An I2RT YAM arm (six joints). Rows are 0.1 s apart.
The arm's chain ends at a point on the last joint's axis. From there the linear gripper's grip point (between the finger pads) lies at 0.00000 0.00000 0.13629 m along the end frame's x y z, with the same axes.
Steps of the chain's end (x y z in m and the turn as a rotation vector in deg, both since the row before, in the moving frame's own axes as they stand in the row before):
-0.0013 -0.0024 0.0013 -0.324 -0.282 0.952
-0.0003 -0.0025 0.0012 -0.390 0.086 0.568
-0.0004 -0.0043 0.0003 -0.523 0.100 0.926
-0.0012 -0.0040 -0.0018 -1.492 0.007 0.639
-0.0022 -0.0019 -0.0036 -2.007 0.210 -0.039
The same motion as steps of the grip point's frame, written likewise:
-0.0020 -0.0016 0.0013 -0.324 -0.282 0.952
-0.0001 -0.0016 0.0012 -0.390 0.086 0.568
-0.0002 -0.0031 0.0003 -0.523 0.100 0.926
-0.0012 -0.0005 -0.0018 -1.492 0.007 0.639
-0.0017 0.0029 -0.0037 -2.007 0.210 -0.039

